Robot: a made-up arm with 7 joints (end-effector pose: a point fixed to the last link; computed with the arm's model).
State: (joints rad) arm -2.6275 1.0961 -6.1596 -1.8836 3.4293 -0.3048 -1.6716
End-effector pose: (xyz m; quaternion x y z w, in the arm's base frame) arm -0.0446 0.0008 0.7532 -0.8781 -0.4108 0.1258 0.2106
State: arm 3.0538 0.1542 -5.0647 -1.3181 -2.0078 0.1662 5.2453
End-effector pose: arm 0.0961 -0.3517 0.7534 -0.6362 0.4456 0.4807 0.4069
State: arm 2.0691 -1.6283 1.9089 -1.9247 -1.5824 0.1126 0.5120
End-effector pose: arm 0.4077 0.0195 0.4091 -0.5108 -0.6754 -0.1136 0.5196
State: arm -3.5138 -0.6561 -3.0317 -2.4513 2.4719 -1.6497 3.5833
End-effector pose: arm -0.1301 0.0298 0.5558 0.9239 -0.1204 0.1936 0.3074
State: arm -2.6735 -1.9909 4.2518 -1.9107 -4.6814 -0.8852 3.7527
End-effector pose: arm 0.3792 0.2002 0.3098 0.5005 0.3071 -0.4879 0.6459
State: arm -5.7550 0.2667 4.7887 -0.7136 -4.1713 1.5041 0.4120
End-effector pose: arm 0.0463 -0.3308 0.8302 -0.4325 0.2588 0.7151 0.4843
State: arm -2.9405 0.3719 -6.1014 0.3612 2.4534 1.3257 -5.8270
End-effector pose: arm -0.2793 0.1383 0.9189 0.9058 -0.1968 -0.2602 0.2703
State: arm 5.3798 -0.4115 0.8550 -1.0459 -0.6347 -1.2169 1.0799
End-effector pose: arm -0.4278 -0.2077 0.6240 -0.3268 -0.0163 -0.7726 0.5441
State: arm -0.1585 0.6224 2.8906 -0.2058 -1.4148 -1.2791 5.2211
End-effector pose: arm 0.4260 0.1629 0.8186 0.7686 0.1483 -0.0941 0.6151
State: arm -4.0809 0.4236 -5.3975 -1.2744 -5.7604 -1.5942 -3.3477
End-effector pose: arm 0.2226 -0.1424 0.7151 -0.2584 0.0552 0.9496 0.1684
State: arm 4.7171 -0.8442 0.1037 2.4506 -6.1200 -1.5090 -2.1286
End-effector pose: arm 0.0363 0.0744 0.5912 -0.2401 0.9685 -0.0607 0.0253
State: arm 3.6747 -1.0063 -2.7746 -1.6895 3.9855 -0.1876 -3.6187
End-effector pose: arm 0.1151 0.0872 0.7848 0.8479 -0.4409 0.2630 0.1321
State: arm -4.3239 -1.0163 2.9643 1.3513 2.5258 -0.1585 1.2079
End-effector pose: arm 0.1437 0.5522 0.1879 0.2142 -0.2636 0.7524 0.5645
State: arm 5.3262 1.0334 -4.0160 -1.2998 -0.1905 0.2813 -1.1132
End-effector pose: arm 0.0699 0.5980 0.3339 0.5952 0.1629 -0.1471 0.7730
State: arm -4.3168 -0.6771 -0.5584 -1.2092 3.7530 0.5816 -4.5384
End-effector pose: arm 0.0247 0.5735 0.4423 0.3684 -0.1149 0.2167 0.8967
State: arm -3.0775 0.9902 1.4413 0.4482 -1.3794 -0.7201 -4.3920
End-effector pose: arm -0.5475 0.2100 0.7133 0.9003 0.3834 0.0577 0.1976
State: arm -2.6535 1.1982 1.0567 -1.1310 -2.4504 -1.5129 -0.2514
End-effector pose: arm -0.4777 0.0291 0.6683 0.5488 -0.7246 0.3868 0.1556
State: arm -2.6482 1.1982 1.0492 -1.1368 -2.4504 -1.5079 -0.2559
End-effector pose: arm -0.4756 0.0307 0.6699 0.5529 -0.7219 0.3855 0.1566
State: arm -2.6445 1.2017 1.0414 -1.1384 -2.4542 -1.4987 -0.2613
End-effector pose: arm -0.4758 0.0332 0.6701 0.5567 -0.7182 0.3874 0.1554
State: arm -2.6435 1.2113 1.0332 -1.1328 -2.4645 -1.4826 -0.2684
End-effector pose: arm -0.4799 0.0375 0.6678 0.5599 -0.7127 0.3950 0.1506
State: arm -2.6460 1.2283 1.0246 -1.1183 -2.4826 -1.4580 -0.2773
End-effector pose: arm -0.4890 0.0437 0.6620 0.5622 -0.7046 0.4093 0.1413
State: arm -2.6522 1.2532 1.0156 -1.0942 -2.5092 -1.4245 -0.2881
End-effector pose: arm -0.5032 0.0519 0.6521 0.5636 -0.6931 0.4309 0.1278
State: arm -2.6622 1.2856 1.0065 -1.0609 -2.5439 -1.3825 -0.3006
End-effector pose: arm -0.5220 0.0615 0.6371 0.5640 -0.6773 0.4593 0.1104
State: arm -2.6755 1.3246 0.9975 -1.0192 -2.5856 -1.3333 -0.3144
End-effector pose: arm -0.5447 0.0720 0.6166 0.5631 -0.6569 0.4932 0.0903
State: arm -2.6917 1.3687 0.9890 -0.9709 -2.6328 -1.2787 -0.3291
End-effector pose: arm -0.5696 0.0823 0.5903 0.5608 -0.6316 0.5309 0.0688
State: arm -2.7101 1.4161 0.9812 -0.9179 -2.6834 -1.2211 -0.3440
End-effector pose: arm -0.5952 0.0916 0.5588 0.5568 -0.6019 0.5704 0.0477
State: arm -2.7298 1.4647 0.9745 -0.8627 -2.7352 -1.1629 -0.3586
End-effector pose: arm -0.6195 0.0992 0.5231 0.5512 -0.5692 0.6094 0.0282
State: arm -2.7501 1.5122 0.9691 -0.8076 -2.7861 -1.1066 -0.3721
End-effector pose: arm -0.6413 0.1046 0.4852 0.5441 -0.5353 0.6460 0.0114
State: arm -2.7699 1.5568 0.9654 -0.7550 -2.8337 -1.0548 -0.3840
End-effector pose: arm -0.6594 0.1079 0.4471 -0.5356 0.5025 -0.6787 0.0023
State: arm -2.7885 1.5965 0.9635 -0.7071 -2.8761 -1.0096 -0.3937
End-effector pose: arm -0.6736 0.1092 0.4113 -0.5263 0.4729 -0.7065 0.0129
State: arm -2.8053 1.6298 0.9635 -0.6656 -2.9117 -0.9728 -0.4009
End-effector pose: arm -0.6839 0.1091 0.3799 -0.5169 0.4484 -0.7289 0.0210
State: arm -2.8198 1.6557 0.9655 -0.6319 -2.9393 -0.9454 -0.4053
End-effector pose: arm -0.6910 0.1078 0.3543 -0.5080 0.4302 -0.7457 0.0273
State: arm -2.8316 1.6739 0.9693 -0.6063 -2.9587 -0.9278 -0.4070
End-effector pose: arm -0.6956 0.1060 0.3354 -0.5001 0.4187 -0.7573 0.0323
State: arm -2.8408 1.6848 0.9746 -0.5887 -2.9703 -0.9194 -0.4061
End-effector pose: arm -0.6982 0.1039 0.3231 -0.4934 0.4135 -0.7644 0.0366
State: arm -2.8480 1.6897 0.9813 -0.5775 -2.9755 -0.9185 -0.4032
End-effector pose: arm -0.6998 0.1015 0.3163 -0.4878 0.4135 -0.7678 0.0406
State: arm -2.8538 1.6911 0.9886 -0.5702 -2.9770 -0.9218 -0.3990
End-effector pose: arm -0.7006 0.0991 0.3128 -0.4829 0.4165 -0.7690 0.0444
